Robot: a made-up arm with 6 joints.
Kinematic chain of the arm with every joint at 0, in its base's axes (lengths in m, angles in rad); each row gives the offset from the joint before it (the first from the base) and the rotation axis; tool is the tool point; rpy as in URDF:
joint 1: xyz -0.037 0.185 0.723 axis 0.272 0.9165 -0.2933
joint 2: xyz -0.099 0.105 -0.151 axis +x
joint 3: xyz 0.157 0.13 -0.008 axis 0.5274 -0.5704 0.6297
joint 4: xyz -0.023 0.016 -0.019 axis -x
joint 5: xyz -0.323 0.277 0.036 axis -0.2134 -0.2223 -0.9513
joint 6: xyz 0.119 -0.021 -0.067 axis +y
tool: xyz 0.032 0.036 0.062 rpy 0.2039 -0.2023 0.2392
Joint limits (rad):
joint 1: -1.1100..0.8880
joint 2: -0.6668..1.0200
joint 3: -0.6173..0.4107
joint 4: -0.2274..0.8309
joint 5: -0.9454..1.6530
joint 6: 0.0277..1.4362
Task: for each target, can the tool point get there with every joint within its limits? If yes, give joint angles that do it. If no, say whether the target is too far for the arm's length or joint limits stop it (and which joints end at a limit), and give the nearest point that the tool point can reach.
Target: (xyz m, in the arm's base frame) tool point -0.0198 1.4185 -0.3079
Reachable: no: too far | nearest point -0.0487 0.8054 0.1674 | short by 0.776 m
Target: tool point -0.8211 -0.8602 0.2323
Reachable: no: too far | nearest point -0.2575 0.2089 0.4627 | short by 1.230 m
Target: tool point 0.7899 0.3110 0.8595
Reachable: no: joint limits stop it (at a limit: joint 1, joint 2, joint 3, joint 4) | nearest point 0.3567 0.4980 1.0109 | short by 0.496 m
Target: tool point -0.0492 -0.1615 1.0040
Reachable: no: joint limits stop it (at a limit: joint 1, joint 2, joint 4, joint 5) | nearest point -0.0069 0.3159 1.0361 | short by 0.480 m
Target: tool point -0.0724 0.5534 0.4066
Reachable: yes | joints -0.7197 0.2531 -0.2969 0.7166 0.7006 0.6899
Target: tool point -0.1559 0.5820 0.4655
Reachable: yes | joints -0.4953 0.3450 0.0025 0.6677 0.6973 0.2670
